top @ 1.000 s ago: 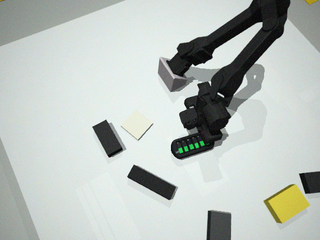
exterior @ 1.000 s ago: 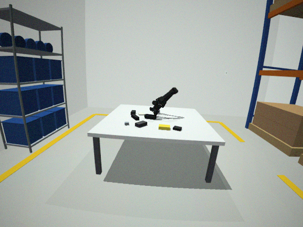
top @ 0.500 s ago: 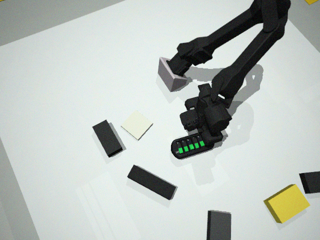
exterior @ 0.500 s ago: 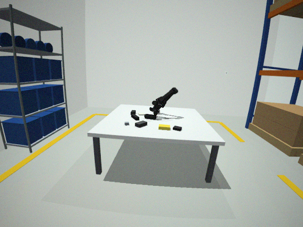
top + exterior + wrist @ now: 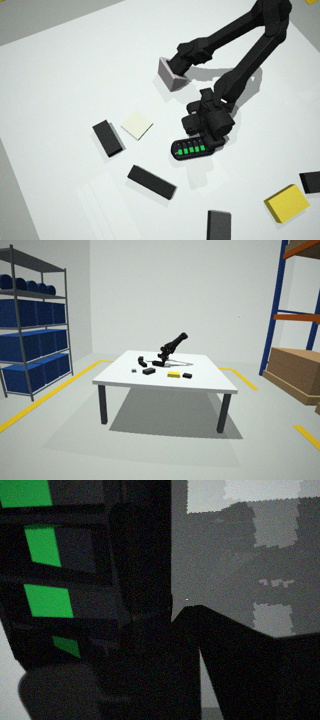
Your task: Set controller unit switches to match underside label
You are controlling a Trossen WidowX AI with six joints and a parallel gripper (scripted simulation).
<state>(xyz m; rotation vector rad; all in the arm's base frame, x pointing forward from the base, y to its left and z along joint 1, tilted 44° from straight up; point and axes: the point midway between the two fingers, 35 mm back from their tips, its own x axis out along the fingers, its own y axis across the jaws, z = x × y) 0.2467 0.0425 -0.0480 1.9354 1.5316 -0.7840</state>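
The long dark block lies 80 mm ahead of my gripper tip, 240 mm to the right of it and 10 mm above it. From my gripper tip the other things lie so: yellow block: 320 mm ahead, 150 mm to the left, 10 mm above; then cream tile: 140 mm behind, 200 mm to the right.
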